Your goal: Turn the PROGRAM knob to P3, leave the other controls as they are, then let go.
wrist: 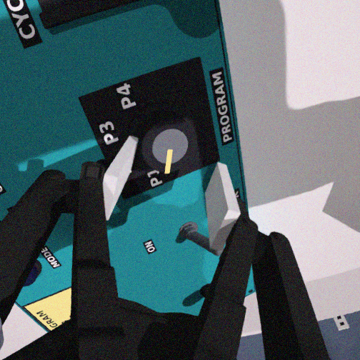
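Observation:
The PROGRAM knob [176, 135] is a round grey cap on a black square plate [165, 90] of the teal panel. Its yellow pointer line [169, 161] points down in the view, beside the P1 label [156, 178]. The P3 label [108, 132] and P4 label [126, 96] show left of the knob; P2 is hidden behind the left finger. My gripper [173, 166] is partly open with nothing held. Its pale pads stand at the lower left and lower right of the knob in the view, with gaps to the cap. Their depth relative to it is hard to tell.
A toggle lever [189, 231] below the knob is partly covered by the right finger. A dark blue control [32, 274] shows at the lower left, near the MODE label [50, 257]. A yellow card [52, 306] is at the bottom left. A dark bar [85, 12] crosses the top left.

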